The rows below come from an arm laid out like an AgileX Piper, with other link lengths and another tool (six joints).
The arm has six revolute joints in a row. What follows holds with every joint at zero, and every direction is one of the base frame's. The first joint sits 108.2 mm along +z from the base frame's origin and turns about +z. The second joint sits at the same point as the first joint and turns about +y. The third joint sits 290.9 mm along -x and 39.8 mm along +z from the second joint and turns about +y. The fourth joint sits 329.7 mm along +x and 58.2 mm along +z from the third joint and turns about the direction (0.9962, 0, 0.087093). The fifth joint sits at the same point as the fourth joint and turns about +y. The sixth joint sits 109.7 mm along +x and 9.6 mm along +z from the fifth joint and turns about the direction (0.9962, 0, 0.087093). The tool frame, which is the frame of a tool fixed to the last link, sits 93.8 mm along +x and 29 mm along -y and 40 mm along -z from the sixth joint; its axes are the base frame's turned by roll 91.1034, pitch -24.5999 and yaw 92.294 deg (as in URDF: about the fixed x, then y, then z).
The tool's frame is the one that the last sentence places.
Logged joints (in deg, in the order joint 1, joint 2, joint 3, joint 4, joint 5, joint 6), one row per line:
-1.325, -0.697, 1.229, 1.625, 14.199, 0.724
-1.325, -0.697, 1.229, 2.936, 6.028, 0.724
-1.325, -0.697, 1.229, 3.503, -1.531, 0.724
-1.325, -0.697, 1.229, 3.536, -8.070, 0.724
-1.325, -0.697, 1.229, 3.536, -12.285, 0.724
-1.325, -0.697, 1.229, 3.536, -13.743, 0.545
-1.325, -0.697, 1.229, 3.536, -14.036, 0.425
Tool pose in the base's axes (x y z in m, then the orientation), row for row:
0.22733, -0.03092, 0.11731, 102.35, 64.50, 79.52
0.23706, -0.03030, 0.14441, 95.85, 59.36, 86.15
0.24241, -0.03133, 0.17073, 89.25, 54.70, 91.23
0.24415, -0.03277, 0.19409, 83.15, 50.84, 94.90
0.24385, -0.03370, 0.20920, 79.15, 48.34, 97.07
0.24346, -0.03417, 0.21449, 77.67, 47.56, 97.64
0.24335, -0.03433, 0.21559, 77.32, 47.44, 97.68
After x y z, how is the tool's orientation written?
As a rotation vector, in degrees.
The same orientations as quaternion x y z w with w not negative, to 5 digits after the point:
0.67383, 0.42464, 0.52352, 0.30260
0.63851, 0.39543, 0.57389, 0.32648
0.60177, 0.36881, 0.61512, 0.35140
0.56681, 0.34656, 0.64690, 0.37435
0.54320, 0.33175, 0.66618, 0.38869
0.53451, 0.32730, 0.67194, 0.39457
0.53253, 0.32674, 0.67276, 0.39630

